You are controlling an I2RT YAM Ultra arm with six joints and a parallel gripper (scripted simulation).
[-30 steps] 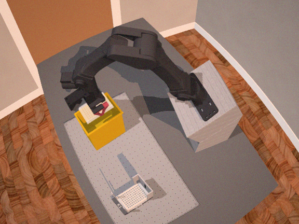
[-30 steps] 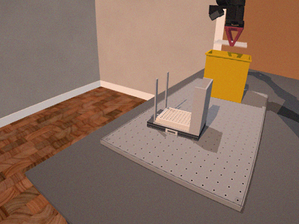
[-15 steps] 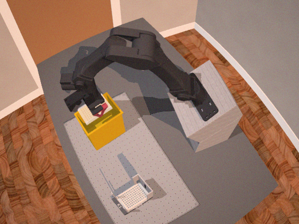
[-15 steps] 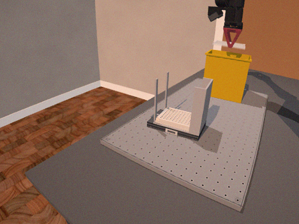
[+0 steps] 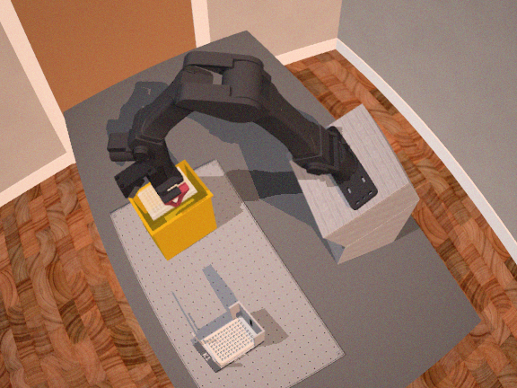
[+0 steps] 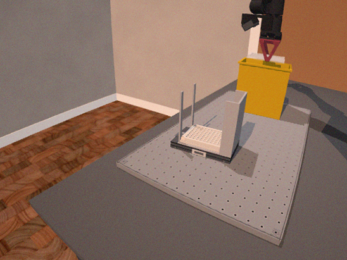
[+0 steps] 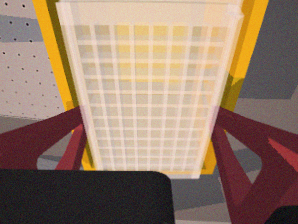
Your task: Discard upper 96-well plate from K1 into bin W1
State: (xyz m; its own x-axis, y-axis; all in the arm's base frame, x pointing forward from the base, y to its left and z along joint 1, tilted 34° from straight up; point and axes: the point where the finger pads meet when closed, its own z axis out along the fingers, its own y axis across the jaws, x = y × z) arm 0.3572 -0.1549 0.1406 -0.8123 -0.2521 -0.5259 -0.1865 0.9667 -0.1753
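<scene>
Now: hand 11 cm above the yellow plastics bin W1.
</scene>
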